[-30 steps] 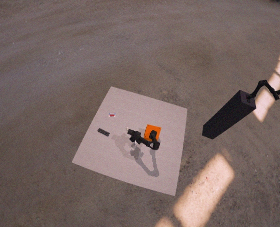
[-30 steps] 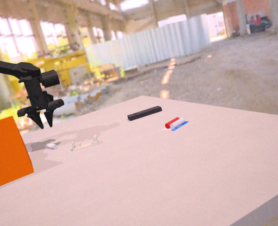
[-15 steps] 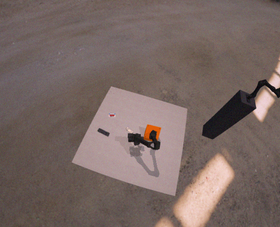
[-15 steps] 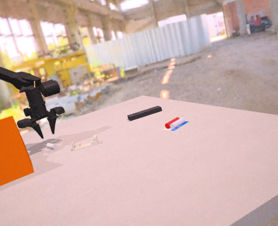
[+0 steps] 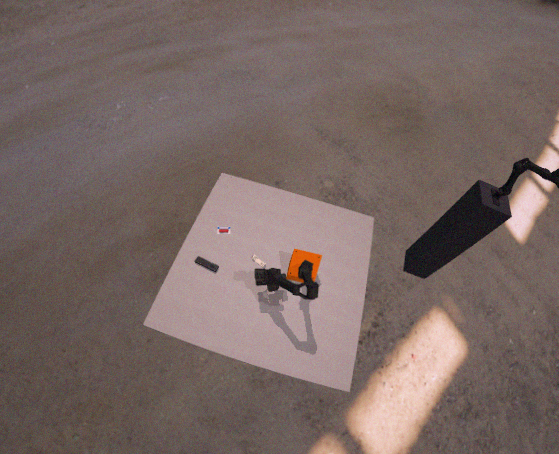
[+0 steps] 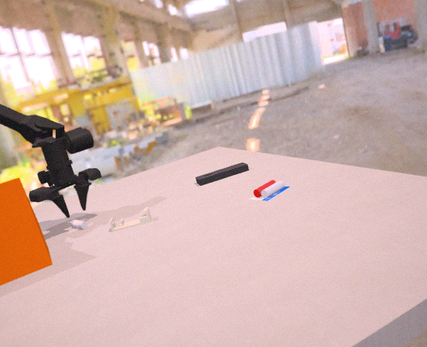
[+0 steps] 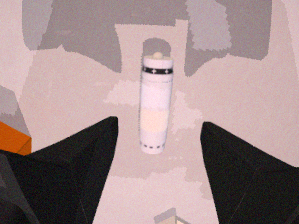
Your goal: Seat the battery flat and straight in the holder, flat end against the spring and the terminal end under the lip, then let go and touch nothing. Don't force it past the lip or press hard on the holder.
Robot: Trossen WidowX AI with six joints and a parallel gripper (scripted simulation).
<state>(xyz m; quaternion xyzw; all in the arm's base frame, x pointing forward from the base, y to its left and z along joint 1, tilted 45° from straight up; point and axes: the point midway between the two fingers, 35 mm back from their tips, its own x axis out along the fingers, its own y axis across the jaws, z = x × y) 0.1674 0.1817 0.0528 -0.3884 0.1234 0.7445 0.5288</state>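
Right now my gripper tip is 3 cm above the battery. The rest, counted from my gripper tip: black bar (44 cm ahead, 3 cm to the left, 2 cm below).
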